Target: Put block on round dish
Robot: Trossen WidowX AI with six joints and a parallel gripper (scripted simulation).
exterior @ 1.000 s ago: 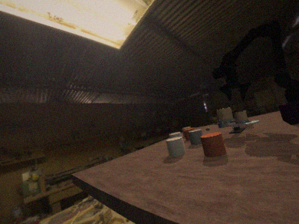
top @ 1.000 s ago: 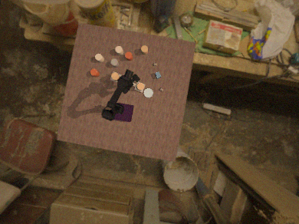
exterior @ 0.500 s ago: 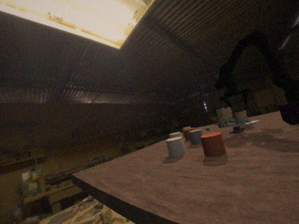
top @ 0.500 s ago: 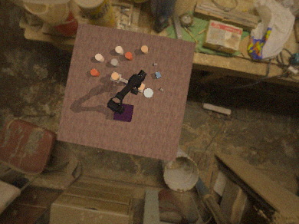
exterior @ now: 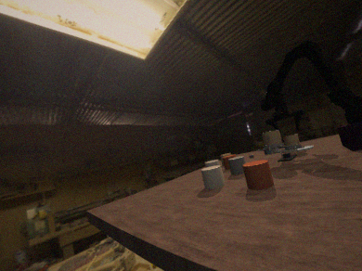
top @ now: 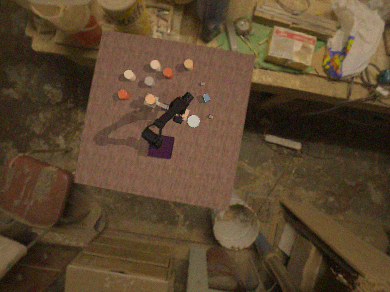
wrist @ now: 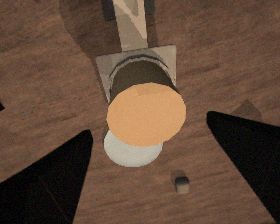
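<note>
Right now my gripper tip is 7 cm above the grey block. Also, from my gripper tip: white round dish: 3 cm behind, 9 cm to the right, 11 cm below; balance beam: 2 cm ahead, 14 cm to the left, 7 cm below; small blue block: 17 cm ahead, 14 cm to the right, 9 cm below.
</note>
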